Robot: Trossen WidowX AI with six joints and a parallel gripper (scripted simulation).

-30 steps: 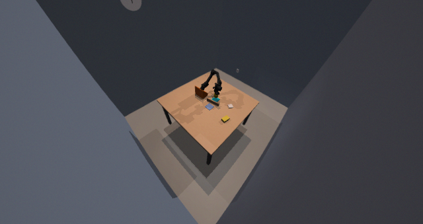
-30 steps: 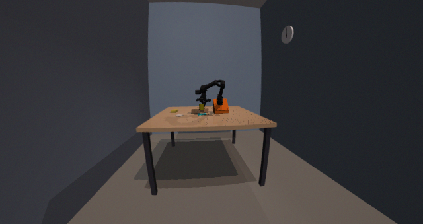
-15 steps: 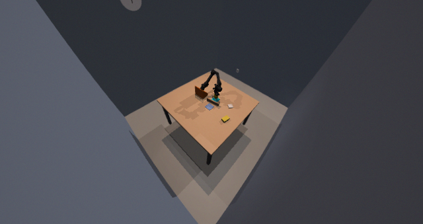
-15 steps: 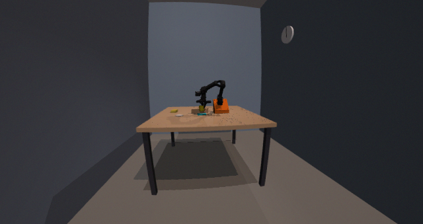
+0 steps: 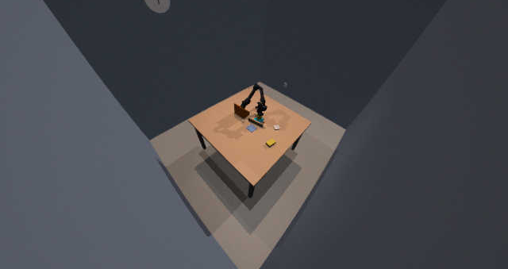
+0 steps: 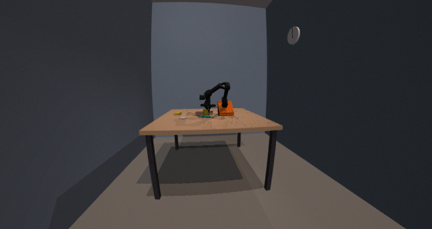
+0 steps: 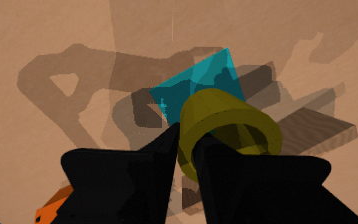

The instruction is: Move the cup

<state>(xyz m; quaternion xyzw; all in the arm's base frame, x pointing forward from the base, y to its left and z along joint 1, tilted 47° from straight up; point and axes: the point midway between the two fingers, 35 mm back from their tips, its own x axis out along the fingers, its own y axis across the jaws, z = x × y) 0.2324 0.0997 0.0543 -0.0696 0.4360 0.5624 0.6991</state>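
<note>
Right now my gripper tip is 2 cm short of the cyan pad, 1 cm to the left of it and 7 cm above it. From my gripper tip the other things lie so: white object 31 cm ahead, 4 cm to the left, 5 cm below; then olive-yellow cup 2 cm ahead, 2 cm to the right; then low wooden bar 4 cm ahead, 12 cm to the right, 4 cm below.
</note>
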